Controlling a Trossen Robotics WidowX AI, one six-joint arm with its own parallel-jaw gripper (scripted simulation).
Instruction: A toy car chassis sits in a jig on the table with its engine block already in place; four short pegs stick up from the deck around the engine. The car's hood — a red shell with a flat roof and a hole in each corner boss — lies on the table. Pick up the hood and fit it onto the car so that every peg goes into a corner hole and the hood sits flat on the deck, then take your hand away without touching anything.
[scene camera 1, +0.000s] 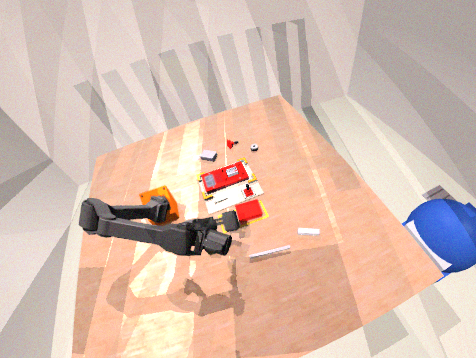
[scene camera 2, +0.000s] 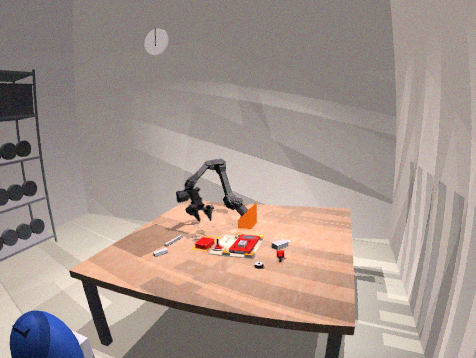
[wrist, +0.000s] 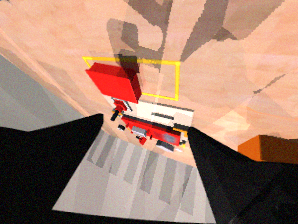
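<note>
There is a red hood (wrist: 120, 82) here, and there is my own gripper (wrist: 146, 124). My gripper is open, and it holds nothing.
</note>
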